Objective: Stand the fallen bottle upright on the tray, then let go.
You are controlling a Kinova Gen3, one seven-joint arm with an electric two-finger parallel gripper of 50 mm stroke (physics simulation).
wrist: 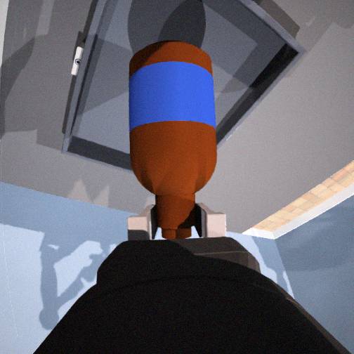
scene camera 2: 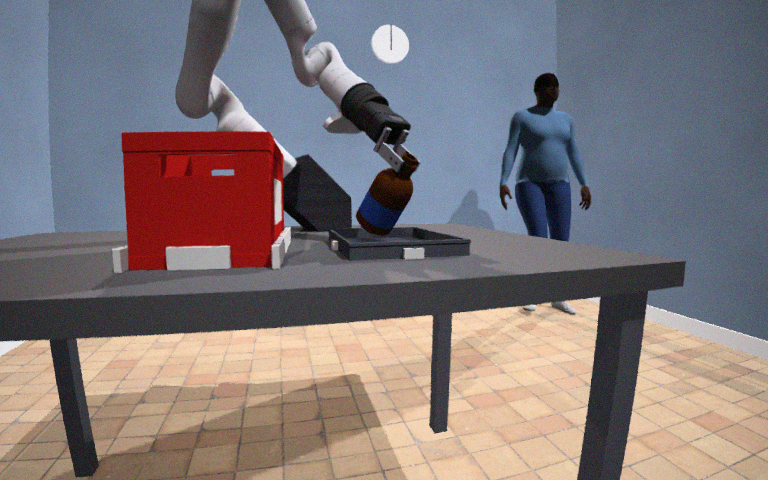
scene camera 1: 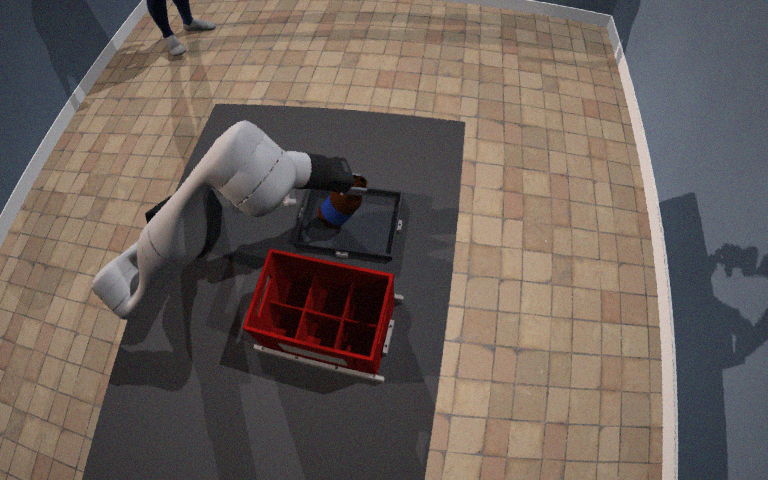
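Seen in the pictures: gripper, fingertip midpoint: [scene camera 2: 409,167] [scene camera 1: 361,184]; arm's base at its link origin: [scene camera 2: 284,173].
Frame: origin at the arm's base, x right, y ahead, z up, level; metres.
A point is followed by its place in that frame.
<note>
The brown bottle with a blue label [scene camera 1: 335,211] {x -0.083, y 0.391, z -0.052 m} [scene camera 2: 380,210] {x -0.091, y 0.426, z -0.088 m} [wrist: 172,95] is tilted, its neck up and its base down over the dark tray [scene camera 1: 391,243] {x -0.045, y 0.522, z -0.150 m} [scene camera 2: 376,250] {x -0.039, y 0.530, z -0.142 m} [wrist: 100,158]. In scene camera 2 it leans with its neck to the right and its base low to the left, inside the tray's outline. Whether the base's lower edge touches the tray floor cannot be told. My gripper [scene camera 1: 358,183] {x -0.132, y 0.456, z -0.013 m} [scene camera 2: 404,160] {x -0.132, y 0.456, z -0.013 m} [wrist: 175,215] is shut on the bottle's neck, one finger on each side, and slants down from the upper left in scene camera 2.
A red crate with open compartments [scene camera 1: 362,361] {x 0.286, y 0.464, z -0.009 m} [scene camera 2: 198,209] {x 0.199, y 0.506, z -0.079 m} stands beside the tray, with pale blocks [scene camera 1: 317,362] [scene camera 2: 198,257] along its base. Small pale blocks [scene camera 1: 341,254] [scene camera 2: 413,253] sit against the tray's outside. A person [scene camera 2: 543,152] stands beyond the table [scene camera 2: 566,266] {x -0.247, y 0.692, z -0.155 m}.
</note>
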